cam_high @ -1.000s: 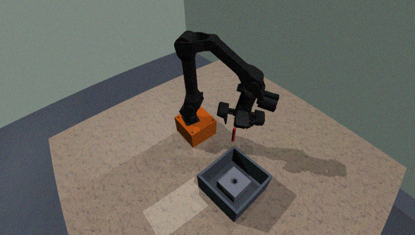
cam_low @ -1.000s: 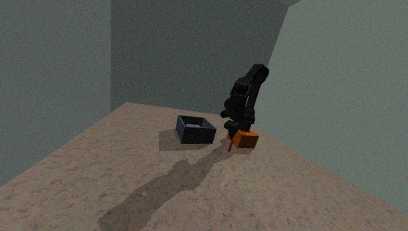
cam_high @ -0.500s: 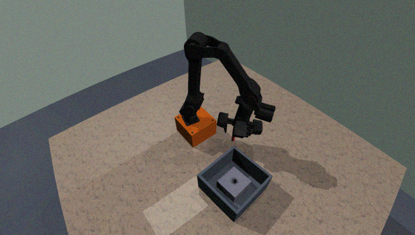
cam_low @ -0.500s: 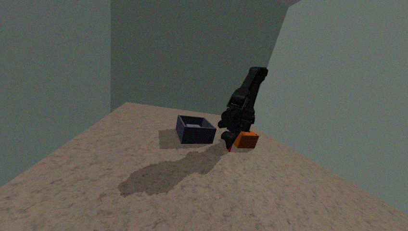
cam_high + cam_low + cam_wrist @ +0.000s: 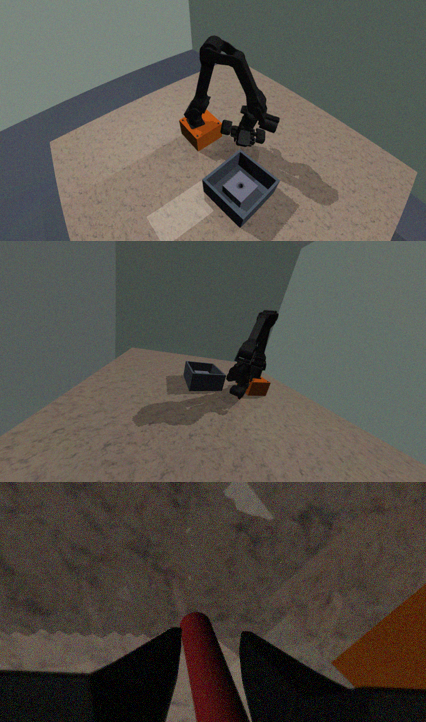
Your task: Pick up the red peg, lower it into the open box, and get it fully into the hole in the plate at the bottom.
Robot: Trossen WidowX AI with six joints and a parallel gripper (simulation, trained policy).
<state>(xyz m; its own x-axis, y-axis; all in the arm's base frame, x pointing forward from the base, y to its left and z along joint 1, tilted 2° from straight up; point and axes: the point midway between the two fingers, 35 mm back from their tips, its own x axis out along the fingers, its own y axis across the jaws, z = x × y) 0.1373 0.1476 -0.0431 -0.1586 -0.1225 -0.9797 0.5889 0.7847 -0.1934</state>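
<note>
The grey plate lies 21 cm ahead of my gripper tip, 12 cm to the right of it and 4 cm above it. Also, from my gripper tip: dark grey box: 21 cm ahead, 12 cm to the right, 2 cm above; red peg: 1 cm ahead, 3 cm above.
</note>
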